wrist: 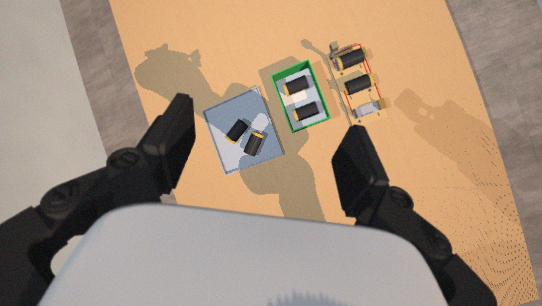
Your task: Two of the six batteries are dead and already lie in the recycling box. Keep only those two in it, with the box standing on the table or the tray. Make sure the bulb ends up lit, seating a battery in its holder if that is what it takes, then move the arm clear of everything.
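Places are measured from the arm's base along level axes (x ahead, y left, z up), in millimetres.
Pixels of known places: gripper, fingertip midpoint: (270, 130).
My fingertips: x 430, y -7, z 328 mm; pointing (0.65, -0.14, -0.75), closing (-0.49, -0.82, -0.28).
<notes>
Behind a point stands the place of what it marks.
My gripper (270, 130) {x 430, y -7, z 328 mm} is open and empty, high above the table. A green-rimmed box (276, 90) {x 556, y 7, z -72 mm} stands on the table with two dark batteries (297, 85) {x 552, y -45, z -95 mm} (306, 111) {x 483, y -43, z -95 mm} lying apart in it. A blue-grey tray (217, 117) {x 569, y 197, z -128 mm} to its left holds two more batteries (236, 131) {x 504, y 148, z -95 mm} (254, 144) {x 454, y 114, z -95 mm}, lying at different angles. Right of the box is the battery holder with red wires (378, 90) {x 467, y -229, z -121 mm}. Two batteries (350, 59) {x 558, y -184, z -86 mm} (358, 84) {x 495, y -179, z -86 mm} sit in its upper and middle bays; the lowest bay (367, 109) {x 432, y -187, z -119 mm} holds no battery. I cannot tell which small part is the bulb or whether it is lit.
The orange table top (400, 45) {x 554, y -324, z -131 mm} spans the middle of the view, with grey floor strips beyond both side edges. The tray and the green box stand close together, and the holder is a short way to the right of the box. Arm shadows fall across the table.
</notes>
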